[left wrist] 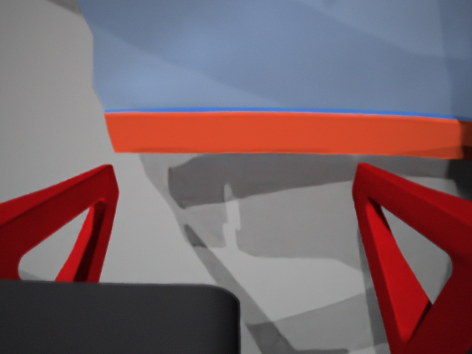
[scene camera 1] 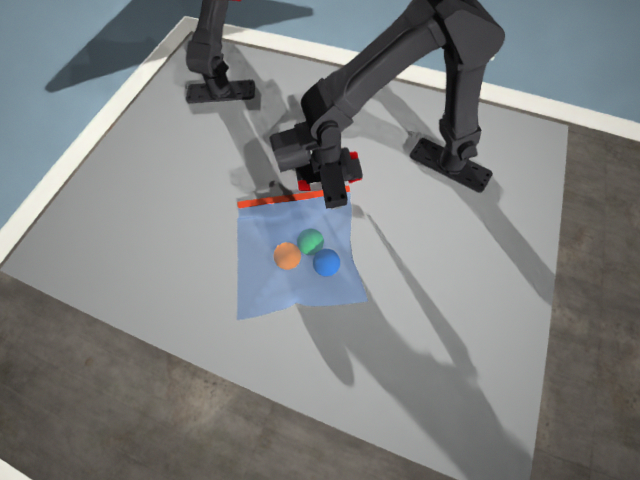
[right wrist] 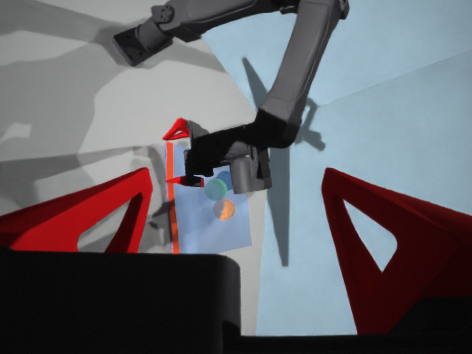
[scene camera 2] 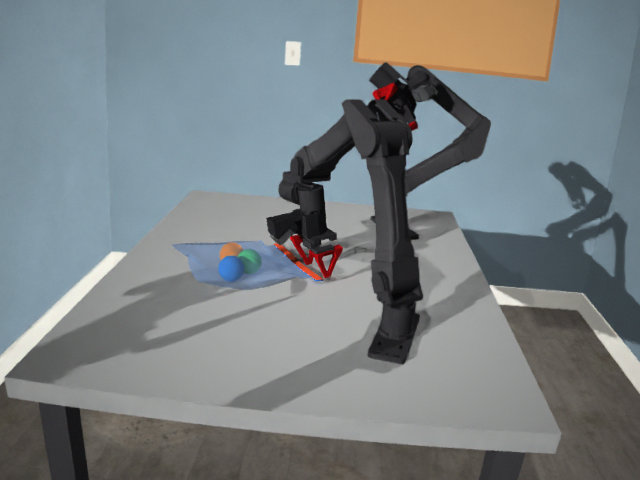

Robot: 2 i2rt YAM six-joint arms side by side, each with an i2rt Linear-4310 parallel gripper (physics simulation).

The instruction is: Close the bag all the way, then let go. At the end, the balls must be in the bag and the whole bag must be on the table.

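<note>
The translucent blue bag lies on the table, with an orange strip along one edge. An orange ball, a green ball and a blue ball are grouped within the bag's outline. My left gripper is open and low; its fingertips are just outside the strip, near one end. My right gripper is open, empty and high above the table. The left gripper's body partly hides the strip in scene camera 1.
The grey table carries both arm bases. The left arm's base stands right of the bag, and the right arm's base stands at upper left in scene camera 1. The left arm reaches over the table beside the bag.
</note>
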